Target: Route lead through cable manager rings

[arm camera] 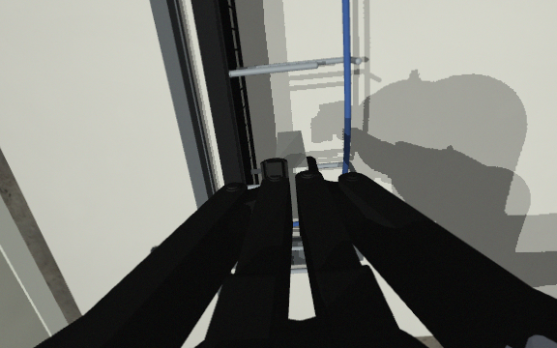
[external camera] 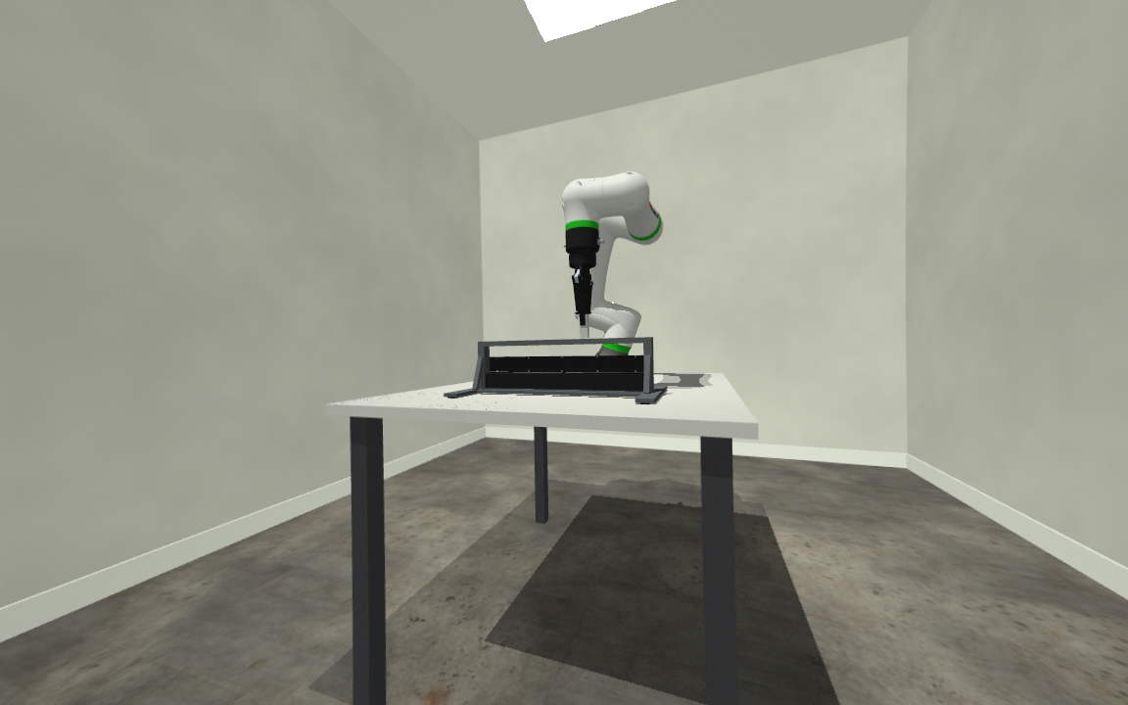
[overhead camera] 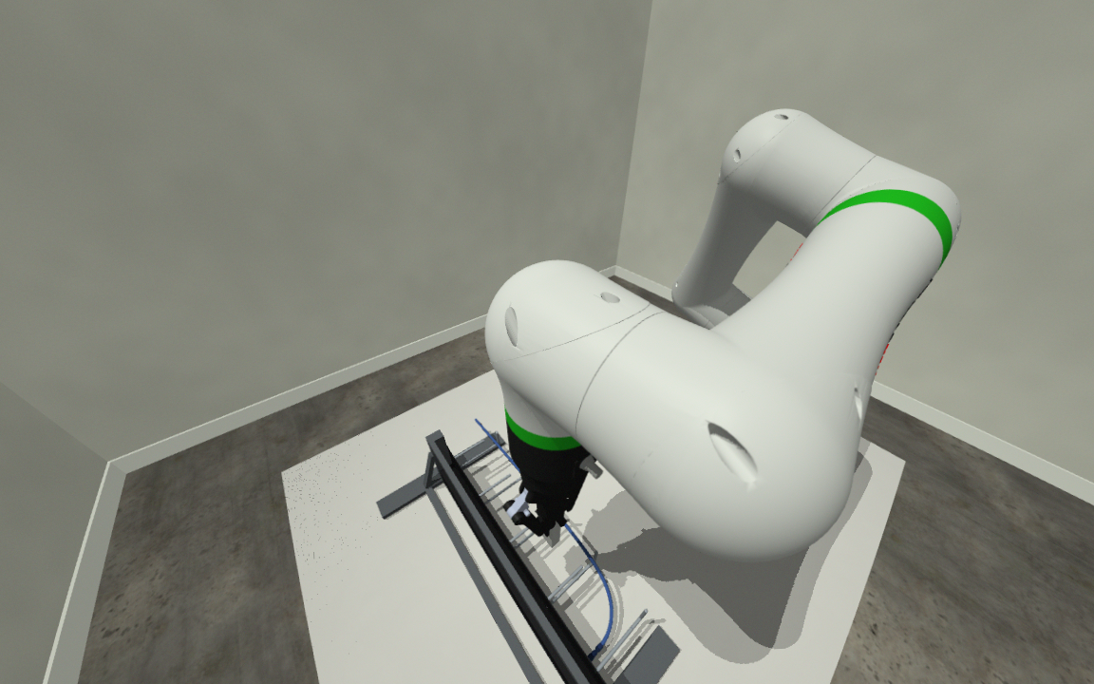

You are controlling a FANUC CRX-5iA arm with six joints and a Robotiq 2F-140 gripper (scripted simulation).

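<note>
The rack is 60 mm ahead of my hand, 50 mm to the right of it and 110 mm below it.
</note>
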